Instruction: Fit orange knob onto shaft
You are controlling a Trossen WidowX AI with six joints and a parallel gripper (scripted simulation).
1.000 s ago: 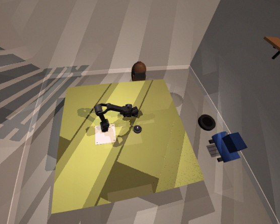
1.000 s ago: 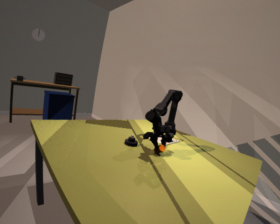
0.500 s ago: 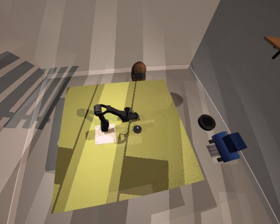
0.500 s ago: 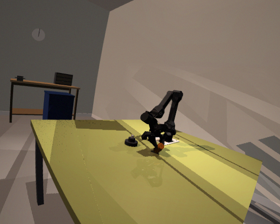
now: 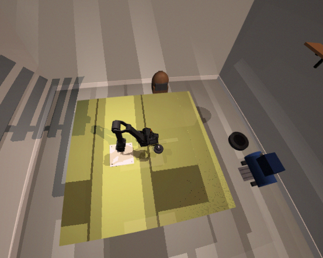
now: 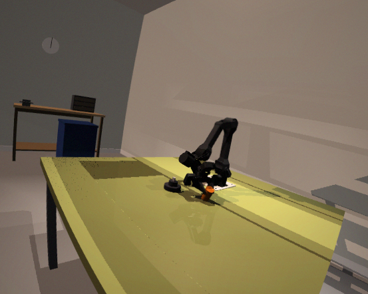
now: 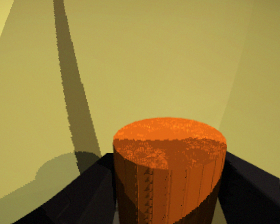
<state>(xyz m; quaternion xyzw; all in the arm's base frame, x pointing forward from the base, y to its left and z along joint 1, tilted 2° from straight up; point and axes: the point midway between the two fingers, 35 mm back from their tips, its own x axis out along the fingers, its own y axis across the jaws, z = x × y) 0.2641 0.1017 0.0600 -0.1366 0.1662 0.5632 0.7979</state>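
My gripper tip is now 1 cm to the left of the orange knob. Also, from my gripper tip: round black pedestal 6 cm ahead, 18 cm to the right, 1 cm below.
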